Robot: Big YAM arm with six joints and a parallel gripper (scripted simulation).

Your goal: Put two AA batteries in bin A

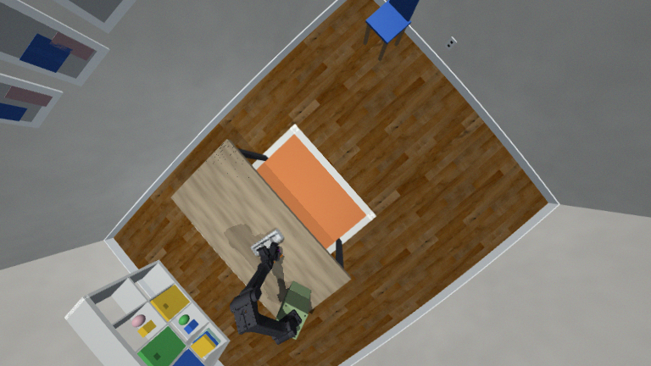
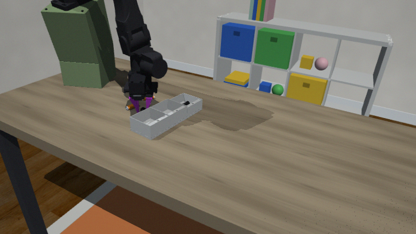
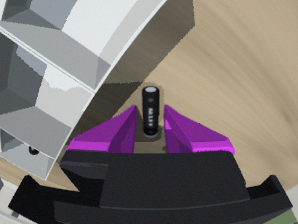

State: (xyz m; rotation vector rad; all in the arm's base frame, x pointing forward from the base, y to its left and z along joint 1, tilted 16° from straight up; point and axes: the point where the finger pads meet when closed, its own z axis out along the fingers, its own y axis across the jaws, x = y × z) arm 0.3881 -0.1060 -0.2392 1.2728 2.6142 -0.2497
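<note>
The orange AA battery lies 6 cm behind my hand and 1 cm to the left of it. The rest, counted from my hand: yellow cube 8 cm to the left, 2 cm ahead; grey three-compartment bin 9 cm ahead, 2 cm to the left, 1 cm above; orange battery 10 cm to the left, 6 cm behind.
</note>
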